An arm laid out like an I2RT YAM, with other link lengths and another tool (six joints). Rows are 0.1 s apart.
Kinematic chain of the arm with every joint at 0, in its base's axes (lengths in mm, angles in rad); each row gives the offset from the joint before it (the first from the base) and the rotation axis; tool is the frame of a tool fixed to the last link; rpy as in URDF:
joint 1: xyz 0 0 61.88 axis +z
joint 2: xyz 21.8 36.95 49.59 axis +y
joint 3: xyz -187.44 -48.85 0 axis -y
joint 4: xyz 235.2 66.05 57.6 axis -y
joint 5: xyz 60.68 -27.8 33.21 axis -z
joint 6: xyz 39.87 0 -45.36 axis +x
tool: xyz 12 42 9 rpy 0.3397 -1.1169 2.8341
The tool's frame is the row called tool.
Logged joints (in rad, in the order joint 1, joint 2, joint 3, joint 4, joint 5, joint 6), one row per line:
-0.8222, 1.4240, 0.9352, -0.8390, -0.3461, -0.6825
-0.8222, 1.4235, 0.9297, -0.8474, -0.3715, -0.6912
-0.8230, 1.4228, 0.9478, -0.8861, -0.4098, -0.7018
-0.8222, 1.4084, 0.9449, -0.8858, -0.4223, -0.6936
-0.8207, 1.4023, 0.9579, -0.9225, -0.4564, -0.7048
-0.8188, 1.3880, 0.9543, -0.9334, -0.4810, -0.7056
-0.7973, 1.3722, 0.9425, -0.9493, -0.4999, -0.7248
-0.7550, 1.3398, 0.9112, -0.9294, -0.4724, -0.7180
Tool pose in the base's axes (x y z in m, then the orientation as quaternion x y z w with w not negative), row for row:
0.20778, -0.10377, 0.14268, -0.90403, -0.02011, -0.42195, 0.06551
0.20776, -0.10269, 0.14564, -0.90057, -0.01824, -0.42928, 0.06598
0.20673, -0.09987, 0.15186, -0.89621, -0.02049, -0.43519, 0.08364
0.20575, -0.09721, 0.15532, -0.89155, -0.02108, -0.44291, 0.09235
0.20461, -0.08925, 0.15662, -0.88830, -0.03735, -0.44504, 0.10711
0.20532, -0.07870, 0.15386, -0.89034, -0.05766, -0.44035, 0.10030
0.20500, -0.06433, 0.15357, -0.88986, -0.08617, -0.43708, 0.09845
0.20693, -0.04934, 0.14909, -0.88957, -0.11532, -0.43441, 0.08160
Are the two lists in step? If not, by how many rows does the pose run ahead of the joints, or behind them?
The pose runs 2 rows ahead of the joints: the pose in row i belongs to the joints in row i + 2.
